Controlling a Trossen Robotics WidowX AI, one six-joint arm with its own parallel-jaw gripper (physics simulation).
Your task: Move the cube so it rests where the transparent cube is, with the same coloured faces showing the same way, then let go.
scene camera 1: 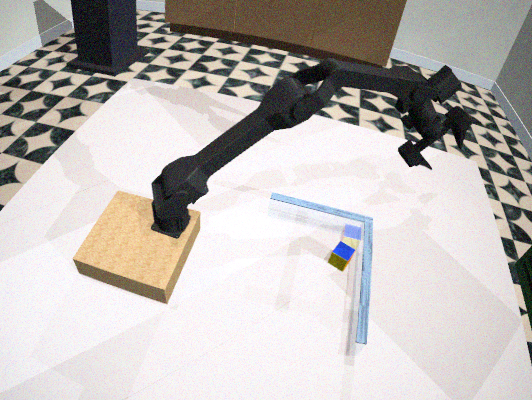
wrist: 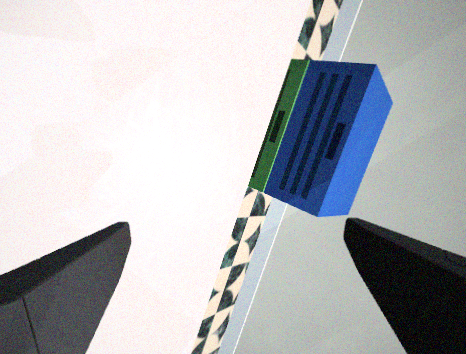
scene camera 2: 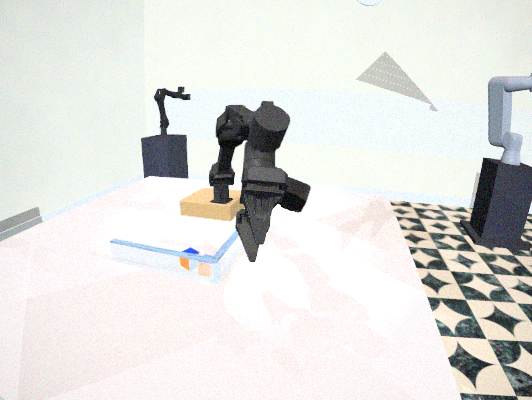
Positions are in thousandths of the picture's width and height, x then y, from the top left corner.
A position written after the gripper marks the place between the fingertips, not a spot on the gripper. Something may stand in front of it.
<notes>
The gripper (scene camera 2: 480, 636) is open and holds nothing. Further things: an L-shaped rail (scene camera 1: 531, 519).
The gripper shows as well in scene camera 1 (scene camera 1: 837, 396) and in the wrist view (wrist: 514, 648).
</notes>
